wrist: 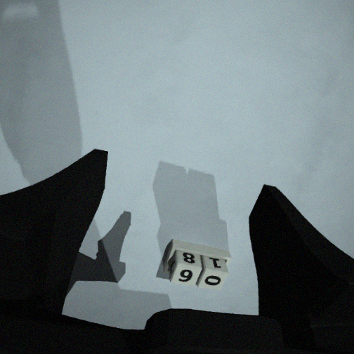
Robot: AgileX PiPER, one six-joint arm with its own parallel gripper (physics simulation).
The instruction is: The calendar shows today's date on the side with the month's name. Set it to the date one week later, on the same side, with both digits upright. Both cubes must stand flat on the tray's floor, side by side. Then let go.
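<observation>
The calendar's pale tray (200,249) is small and low in the wrist view, its edge showing as a light strip above the cubes. The left cube (186,267) shows an 8 on its upper visible face and a 9-like digit, possibly an inverted 6, below. Part of a dark mark shows on its left side. The right cube (214,271) shows an upside-down 1 above and a 0 below. The cubes are side by side with a narrow gap. The month's name is not visible. My gripper (182,186) is open and empty; the calendar appears between its fingers, farther from the camera.
A pale table surface (210,75) lies around the calendar. Shadows of the arm and fingers fall at the left, and a blocky shadow extends upward from the calendar. The dark gripper body covers the bottom edge.
</observation>
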